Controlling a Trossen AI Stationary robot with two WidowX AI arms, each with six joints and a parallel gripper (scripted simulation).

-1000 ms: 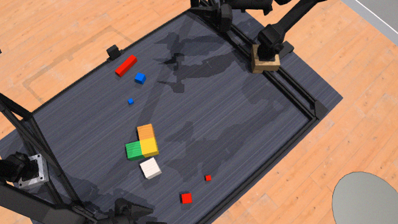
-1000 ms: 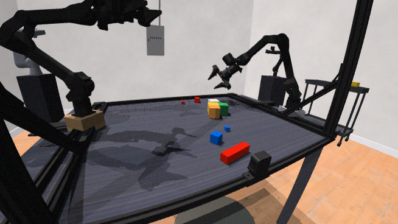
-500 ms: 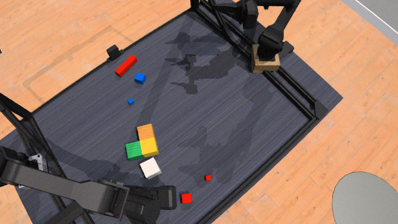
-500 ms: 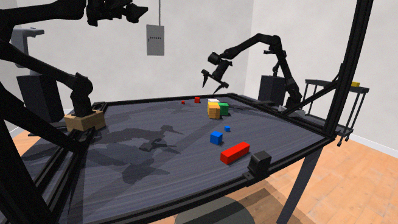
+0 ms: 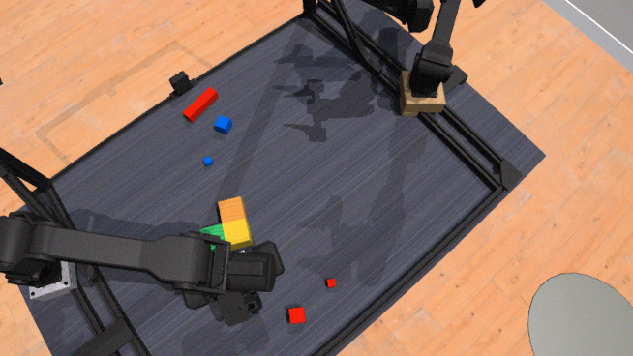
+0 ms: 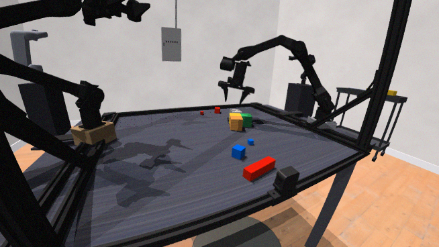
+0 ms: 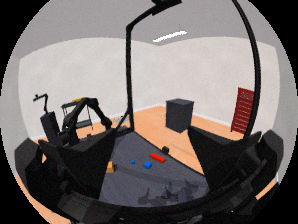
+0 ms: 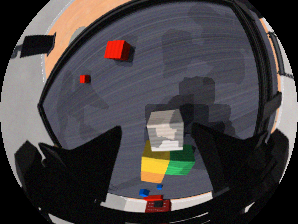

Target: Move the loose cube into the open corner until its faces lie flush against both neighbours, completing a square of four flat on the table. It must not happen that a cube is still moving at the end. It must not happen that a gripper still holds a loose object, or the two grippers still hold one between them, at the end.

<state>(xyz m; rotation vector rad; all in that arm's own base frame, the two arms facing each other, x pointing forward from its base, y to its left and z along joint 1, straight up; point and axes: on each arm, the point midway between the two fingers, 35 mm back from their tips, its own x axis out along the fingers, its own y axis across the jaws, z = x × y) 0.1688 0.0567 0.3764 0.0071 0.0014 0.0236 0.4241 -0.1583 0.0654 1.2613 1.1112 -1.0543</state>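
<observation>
Right now the white cube is 90 mm below my right hand and 40 mm behind it. From my right hand the other things lie so: green cube: 120 mm behind, 90 mm below, 20 mm to the right; orange cube: 160 mm behind, 90 mm below, 40 mm to the left; yellow cube: 110 mm behind, 90 mm below, 30 mm to the left.
</observation>
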